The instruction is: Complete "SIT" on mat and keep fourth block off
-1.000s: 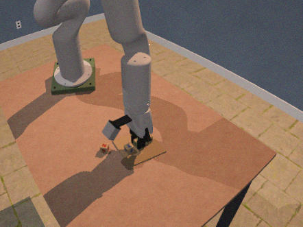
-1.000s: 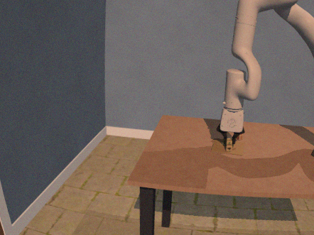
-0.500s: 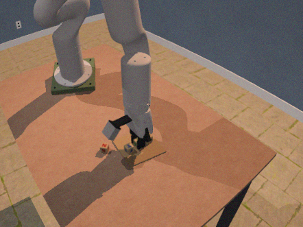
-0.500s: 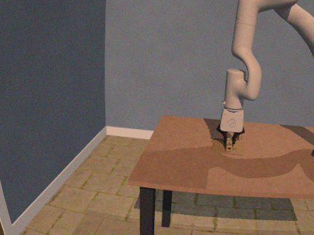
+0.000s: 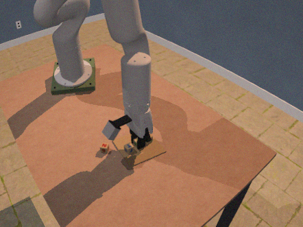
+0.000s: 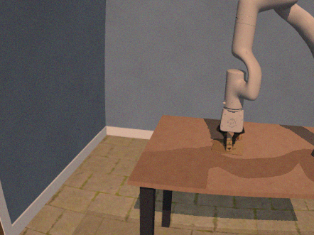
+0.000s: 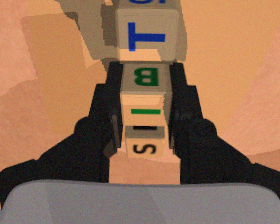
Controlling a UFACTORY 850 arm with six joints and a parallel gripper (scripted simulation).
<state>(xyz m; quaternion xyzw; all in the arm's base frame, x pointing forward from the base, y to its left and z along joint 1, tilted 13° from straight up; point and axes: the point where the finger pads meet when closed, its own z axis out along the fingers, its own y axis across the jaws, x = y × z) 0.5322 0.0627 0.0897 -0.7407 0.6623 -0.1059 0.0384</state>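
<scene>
The tan mat is 30 mm below my hand. The rest, counted from my hand: T block (40 mm to the right, 10 mm below); S block (40 mm to the left, 10 mm below); N block (40 mm behind, 110 mm to the right, 20 mm below).
</scene>
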